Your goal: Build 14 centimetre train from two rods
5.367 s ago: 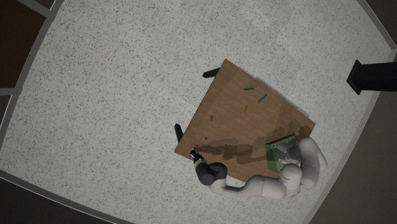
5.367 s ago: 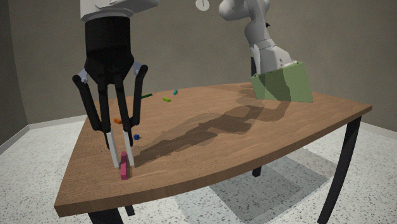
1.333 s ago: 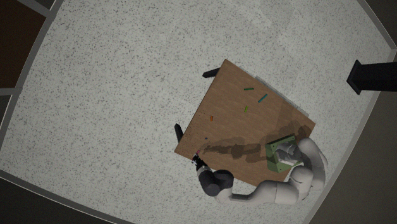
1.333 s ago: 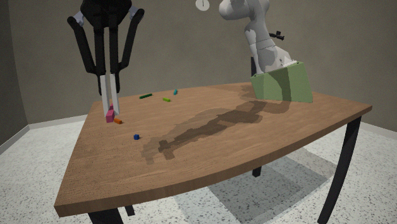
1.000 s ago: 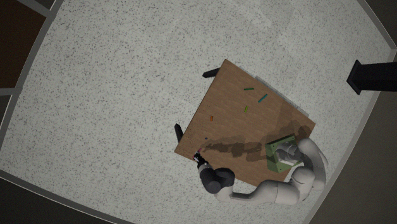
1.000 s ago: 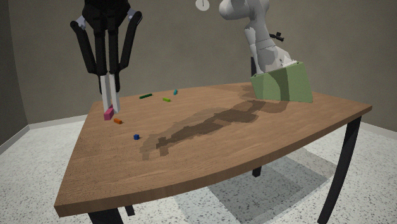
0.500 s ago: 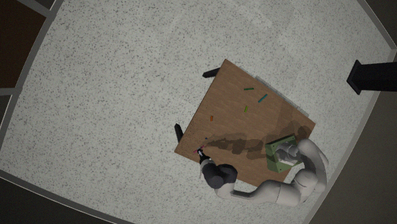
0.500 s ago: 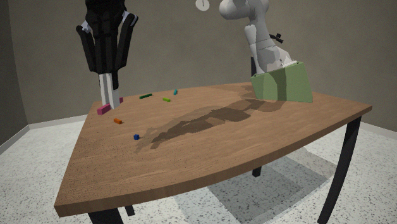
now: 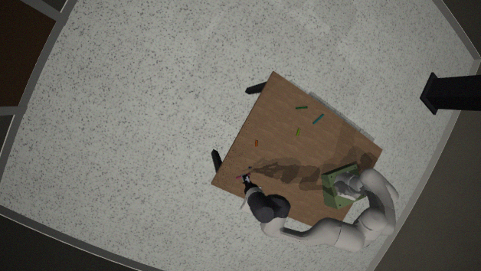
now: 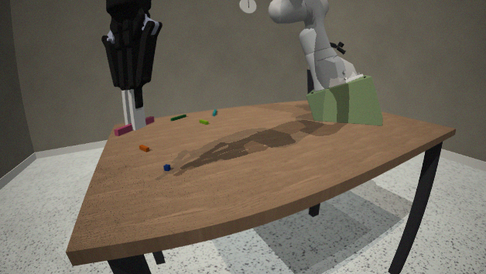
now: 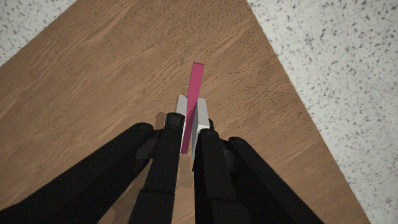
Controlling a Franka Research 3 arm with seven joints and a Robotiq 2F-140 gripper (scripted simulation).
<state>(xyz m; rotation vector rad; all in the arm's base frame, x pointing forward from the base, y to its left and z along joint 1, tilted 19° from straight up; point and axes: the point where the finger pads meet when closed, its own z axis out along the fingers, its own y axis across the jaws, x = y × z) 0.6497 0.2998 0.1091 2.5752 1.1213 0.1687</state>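
My gripper is now 200 mm to the left of the orange rod and 130 mm above it. From my hand the other things lie so: lime rod (410 mm to the right, 220 mm behind, 130 mm below); then pink rod (30 mm below); then blue rod (130 mm below, 50 mm to the right, 50 mm behind).
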